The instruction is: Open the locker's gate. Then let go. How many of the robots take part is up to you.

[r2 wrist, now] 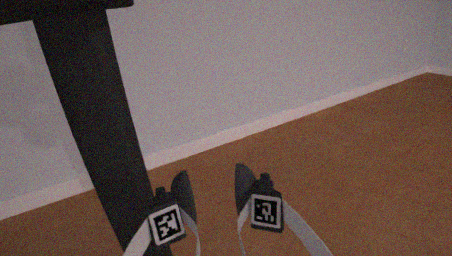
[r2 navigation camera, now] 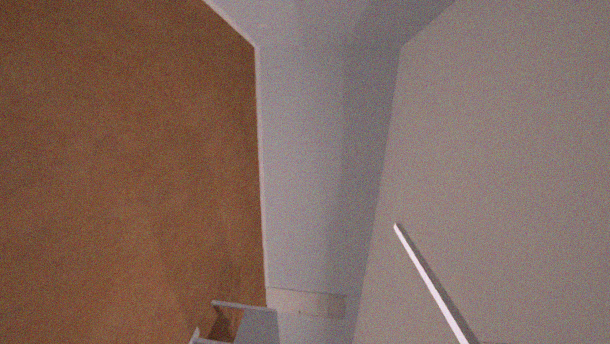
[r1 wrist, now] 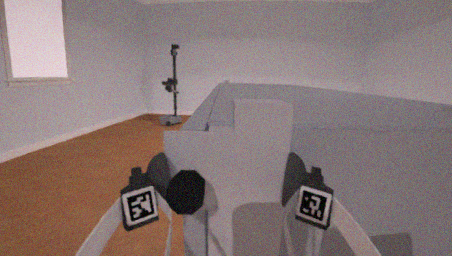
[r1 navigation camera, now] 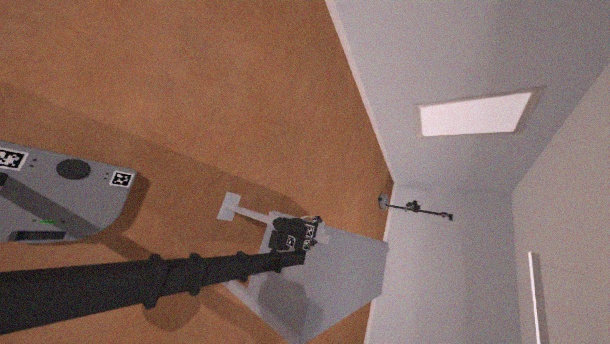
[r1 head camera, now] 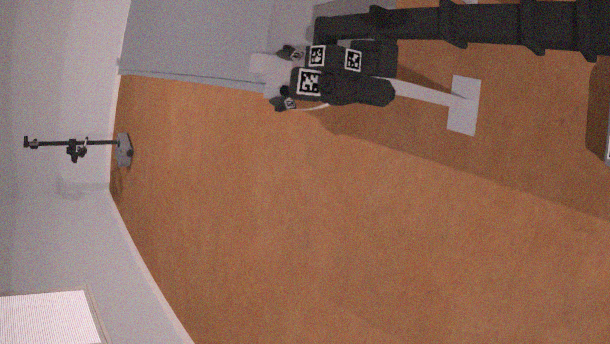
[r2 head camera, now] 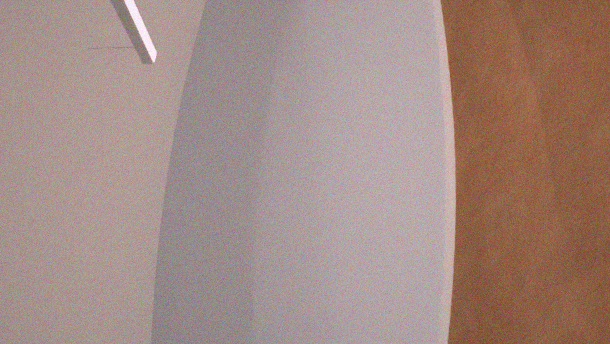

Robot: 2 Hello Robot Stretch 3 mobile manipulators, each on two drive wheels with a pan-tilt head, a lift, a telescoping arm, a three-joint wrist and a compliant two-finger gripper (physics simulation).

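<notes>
The grey locker (r1 head camera: pixel 195 42) (r1 navigation camera: pixel 350 280) (r1 wrist: pixel 380 170) is a large box. A light grey block (r1 head camera: pixel 257 63) (r1 navigation camera: pixel 325 236) (r1 wrist: pixel 250 165) sticks out at its near edge, with a round black knob (r1 head camera: pixel 285 90) (r1 wrist: pixel 185 192) on it. r1's gripper (r1 head camera: pixel 283 78) (r1 navigation camera: pixel 316 231) (r1 wrist: pixel 227 177) is shut on this block, one finger against each side, the left one close behind the knob. I cannot tell how far the gate stands open. r2's gripper (r2 wrist: pixel 215 190) is partly open with nothing between the fingers, over the wooden floor.
r2 (r1 head camera: pixel 124 150) (r1 navigation camera: pixel 383 201) (r1 wrist: pixel 170 120) stands near the far wall. A light T-shaped bar (r1 head camera: pixel 464 105) (r1 navigation camera: pixel 229 206) reaches out from beneath r1's wrist. r1's base (r1 navigation camera: pixel 100 195) is at the left. A grey panel with an open frame (r2 navigation camera: pixel 257 326) shows in r2's navigation view.
</notes>
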